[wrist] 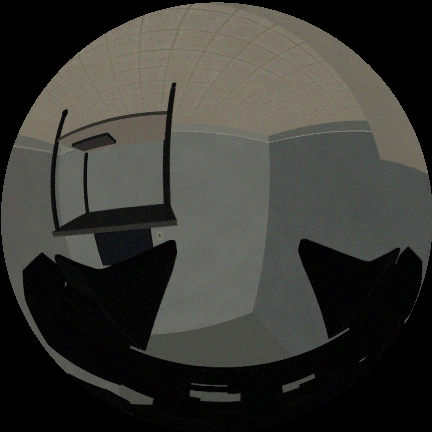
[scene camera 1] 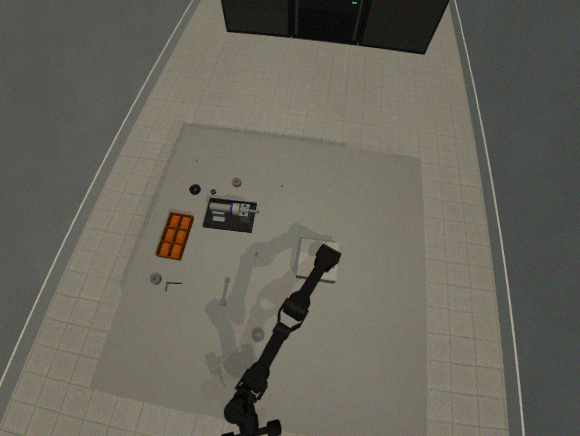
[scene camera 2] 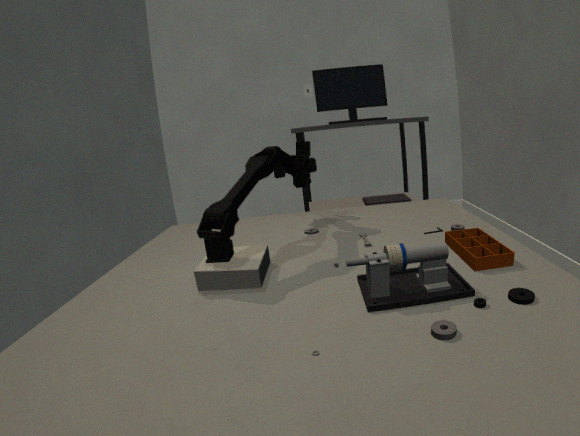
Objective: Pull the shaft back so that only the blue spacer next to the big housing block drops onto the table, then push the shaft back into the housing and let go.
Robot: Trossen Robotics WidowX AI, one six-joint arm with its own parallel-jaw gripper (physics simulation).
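Places are measured from the arm's base along level axes (x ahead, y left, z up), in millimetres.
Where they show: gripper, fingertip midpoint: (wrist: 240, 246); arm's base, link origin: (scene camera 1: 326, 259) (scene camera 2: 220, 257).
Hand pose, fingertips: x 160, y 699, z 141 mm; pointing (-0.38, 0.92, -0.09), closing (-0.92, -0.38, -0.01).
Things, the pixels of their top centre, and the offset from my fingertips. "spot": a spot on its surface instead.
- grey shaft, surface spot: (scene camera 2: 356, 261) (scene camera 1: 254, 209) spot: dx +182, dy -874, dz -113 mm
- cream ring section, surface spot: (scene camera 2: 393, 257) spot: dx +257, dy -891, dz -106 mm
- orange divided tray, top centre: (scene camera 2: 476, 241) (scene camera 1: 173, 234) dx +531, dy -723, dz -162 mm
- black ring, top centre: (scene camera 2: 521, 293) (scene camera 1: 194, 189) dx +512, dy -976, dz -187 mm
- grey ring, top centre: (scene camera 2: 443, 327) (scene camera 1: 236, 181) dx +314, dy -1045, dz -185 mm
- hex key, top centre: (scene camera 1: 173, 287) dx +476, dy -499, dz -193 mm
- wrench, top centre: (scene camera 2: 365, 238) (scene camera 1: 224, 291) dx +251, dy -514, dz -190 mm
A grey shaft (scene camera 1: 254, 212) (scene camera 2: 356, 261) sticks out of an upright grey block (scene camera 2: 379, 281) on the black base plate (scene camera 1: 235, 225) (scene camera 2: 400, 291). Beyond that block are a cream ring section (scene camera 1: 236, 209) (scene camera 2: 393, 257) and a thin blue spacer (scene camera 1: 232, 208) (scene camera 2: 403, 256), which sits against the big grey cylindrical housing (scene camera 1: 218, 206) (scene camera 2: 430, 253). All lie in line above the plate. My gripper (scene camera 2: 302, 165) (wrist: 240, 246) is open and empty, raised high and far from the shaft, facing the wall and desk. In scene camera 1 its fingers are partly cut off.
An orange divided tray (scene camera 1: 174, 236) (scene camera 2: 492, 259) stands beyond the plate. A black ring (scene camera 1: 195, 189) (scene camera 2: 521, 296), grey ring (scene camera 1: 236, 182) (scene camera 2: 444, 330), hex key (scene camera 1: 173, 283) and wrench (scene camera 1: 225, 291) (scene camera 2: 366, 240) lie around it. My arm's base stands on a white block (scene camera 1: 306, 270) (scene camera 2: 229, 280).
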